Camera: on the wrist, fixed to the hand. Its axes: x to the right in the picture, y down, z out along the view.
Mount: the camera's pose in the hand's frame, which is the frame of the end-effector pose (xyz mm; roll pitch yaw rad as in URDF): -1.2 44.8 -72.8 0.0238 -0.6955 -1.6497
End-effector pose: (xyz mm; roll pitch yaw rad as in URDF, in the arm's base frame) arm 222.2 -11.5 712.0 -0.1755 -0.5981 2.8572
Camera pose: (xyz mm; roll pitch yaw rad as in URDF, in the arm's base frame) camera 171.4 -29.4 645.6 0.8195 -0.6407 0.6437
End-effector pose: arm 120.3 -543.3 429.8 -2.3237 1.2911 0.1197
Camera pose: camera 146.3 -624.5 435.7 -1.8764 -0.0915 1.5910
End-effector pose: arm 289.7 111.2 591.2 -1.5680 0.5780 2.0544
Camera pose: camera 365.9 122.3 554.2 -2.4113 -0.7418 3.1019
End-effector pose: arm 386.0 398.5 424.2 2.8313 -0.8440 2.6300
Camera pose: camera 450.8 385.6 478.5 2.0064 0.6510 -2.9187
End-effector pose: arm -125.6 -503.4 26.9 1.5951 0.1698 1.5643
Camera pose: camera -197.2 -496.2 73.0 -0.3640 0.8621 -0.3053
